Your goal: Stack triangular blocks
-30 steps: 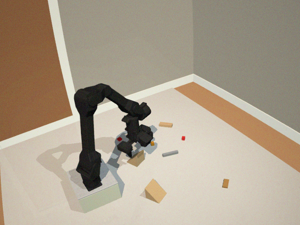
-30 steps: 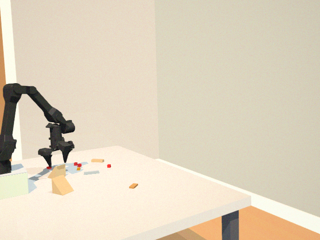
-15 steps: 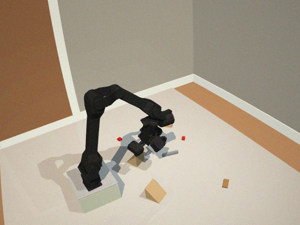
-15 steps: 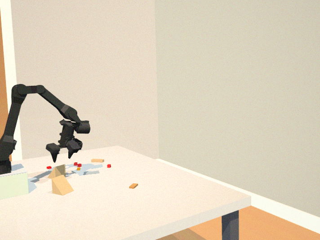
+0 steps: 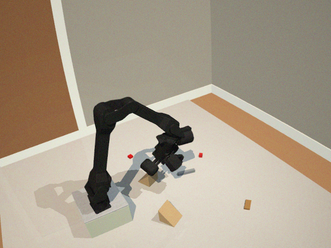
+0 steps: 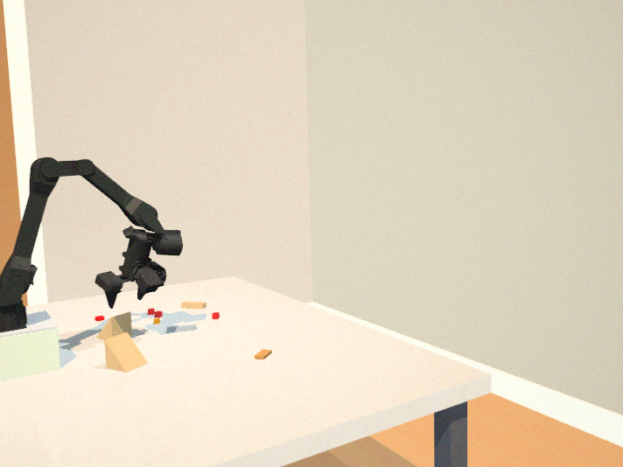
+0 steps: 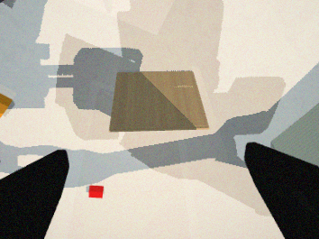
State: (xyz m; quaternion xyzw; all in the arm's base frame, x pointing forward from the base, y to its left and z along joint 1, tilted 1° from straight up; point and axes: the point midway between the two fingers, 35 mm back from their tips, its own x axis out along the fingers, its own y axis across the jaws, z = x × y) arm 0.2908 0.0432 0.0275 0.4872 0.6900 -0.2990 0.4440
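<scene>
My gripper tip is now 8 cm above the tan triangular block, 3 cm to the right of it and 1 cm past it. Round my gripper tip: grey bar (14 cm ahead, 9 cm below, 3 cm to the right); then orange cube (12 cm ahead, 10 cm to the left, 9 cm below); then tan bar (28 cm ahead, 18 cm to the left, 9 cm below).
</scene>
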